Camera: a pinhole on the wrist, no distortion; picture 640 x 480 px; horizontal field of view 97.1 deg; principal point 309.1 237.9 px. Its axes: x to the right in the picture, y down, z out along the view. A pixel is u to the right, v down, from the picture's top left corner.
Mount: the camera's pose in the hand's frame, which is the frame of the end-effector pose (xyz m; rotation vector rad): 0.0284 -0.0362 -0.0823 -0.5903 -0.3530 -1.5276
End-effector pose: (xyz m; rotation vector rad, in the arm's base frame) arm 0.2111 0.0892 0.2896 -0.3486 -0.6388 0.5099
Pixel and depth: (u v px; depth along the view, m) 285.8 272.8 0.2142
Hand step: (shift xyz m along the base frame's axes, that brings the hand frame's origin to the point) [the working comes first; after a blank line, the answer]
In the camera's frame: -0.0177 0.0265 0.2142

-0.0250 0.1387 0.0549
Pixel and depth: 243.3 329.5 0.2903
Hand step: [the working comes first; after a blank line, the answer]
In the camera's frame: -0.0676 0.0941 0.2903

-0.0156 0.2503 0.0728
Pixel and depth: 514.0 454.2 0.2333
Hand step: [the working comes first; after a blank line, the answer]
In the camera's frame: 0.1691 0.1786 0.2333

0.0722 0.1168 0.2750
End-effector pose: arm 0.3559 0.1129 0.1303 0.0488 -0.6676 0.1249
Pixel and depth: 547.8 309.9 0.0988
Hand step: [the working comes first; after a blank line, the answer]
In the camera's frame: 0.0834 0.0252 0.0988

0.0358 -0.0469 0.0761
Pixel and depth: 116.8 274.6 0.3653
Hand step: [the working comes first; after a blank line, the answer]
In the camera's frame: -0.2486 0.0474 0.3653

0.0029 0.3747 0.1299
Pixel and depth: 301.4 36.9 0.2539
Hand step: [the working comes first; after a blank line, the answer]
In the camera's frame: -0.0069 -0.1806 0.2539

-0.1937 0.0976 0.0443
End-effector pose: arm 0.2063 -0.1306 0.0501 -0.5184 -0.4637 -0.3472
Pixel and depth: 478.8 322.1 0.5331
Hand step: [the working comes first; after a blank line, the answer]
In the camera's frame: 0.3201 0.1588 0.5331

0.0561 0.2159 0.5343
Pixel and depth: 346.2 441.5 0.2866
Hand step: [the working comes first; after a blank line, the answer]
In the camera's frame: 0.0376 0.2065 0.2866

0.2190 0.0907 0.2171
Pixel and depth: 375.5 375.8 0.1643
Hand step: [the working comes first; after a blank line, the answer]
In the camera's frame: 0.0386 0.0802 0.1643

0.0995 0.0236 0.1070
